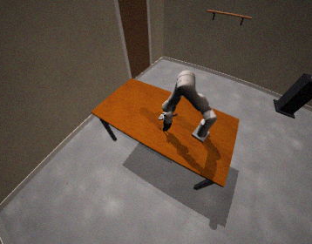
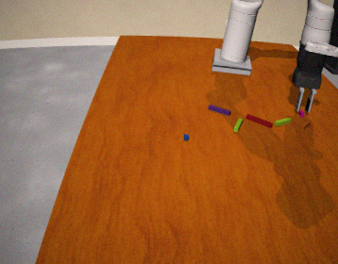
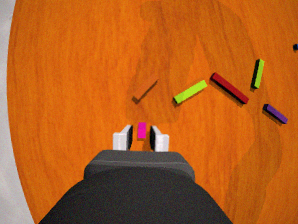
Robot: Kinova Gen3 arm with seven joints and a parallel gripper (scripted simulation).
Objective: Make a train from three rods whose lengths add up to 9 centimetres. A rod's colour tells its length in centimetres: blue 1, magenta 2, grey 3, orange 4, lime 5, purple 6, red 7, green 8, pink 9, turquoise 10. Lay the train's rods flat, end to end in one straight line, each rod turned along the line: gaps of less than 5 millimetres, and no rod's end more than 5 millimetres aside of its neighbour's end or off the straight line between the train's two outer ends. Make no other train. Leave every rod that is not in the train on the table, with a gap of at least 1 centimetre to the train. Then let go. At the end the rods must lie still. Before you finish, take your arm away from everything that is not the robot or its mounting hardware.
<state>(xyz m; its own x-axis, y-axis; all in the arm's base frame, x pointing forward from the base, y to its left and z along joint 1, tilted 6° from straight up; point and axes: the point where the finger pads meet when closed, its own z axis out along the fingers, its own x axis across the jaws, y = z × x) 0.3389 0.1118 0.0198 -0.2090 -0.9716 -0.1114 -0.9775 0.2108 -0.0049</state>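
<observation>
My hand is 3 cm above the magenta rod. The rest, counted from my hand: orange rod 6 cm ahead, 2 cm to the right, 3 cm below; red rod 4 cm ahead, 14 cm to the right, 3 cm below; purple rod 2 cm behind, 23 cm to the right, 3 cm below.
</observation>
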